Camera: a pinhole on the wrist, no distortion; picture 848 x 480 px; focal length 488.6 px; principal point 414.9 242.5 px. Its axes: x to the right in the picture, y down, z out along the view. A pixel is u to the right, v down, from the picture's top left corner.
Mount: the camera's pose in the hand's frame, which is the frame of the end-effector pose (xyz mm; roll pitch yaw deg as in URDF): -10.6 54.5 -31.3 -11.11 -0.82 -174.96
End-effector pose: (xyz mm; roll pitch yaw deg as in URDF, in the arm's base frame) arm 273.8 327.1 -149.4 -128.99 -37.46 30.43
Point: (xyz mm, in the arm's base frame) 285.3 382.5 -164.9
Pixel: 286 438
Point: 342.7 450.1 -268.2
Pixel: 322 70
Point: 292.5 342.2 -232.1
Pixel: 544 102
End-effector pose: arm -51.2 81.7 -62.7 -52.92 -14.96 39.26
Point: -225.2 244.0 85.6
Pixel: 398 202
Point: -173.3 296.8 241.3
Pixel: 285 318
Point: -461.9 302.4 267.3
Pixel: 490 212
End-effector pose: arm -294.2 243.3 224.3 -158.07 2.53 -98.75
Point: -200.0 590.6 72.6
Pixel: outside the picture
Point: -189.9 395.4 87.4
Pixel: 800 299
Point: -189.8 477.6 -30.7
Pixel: 798 143
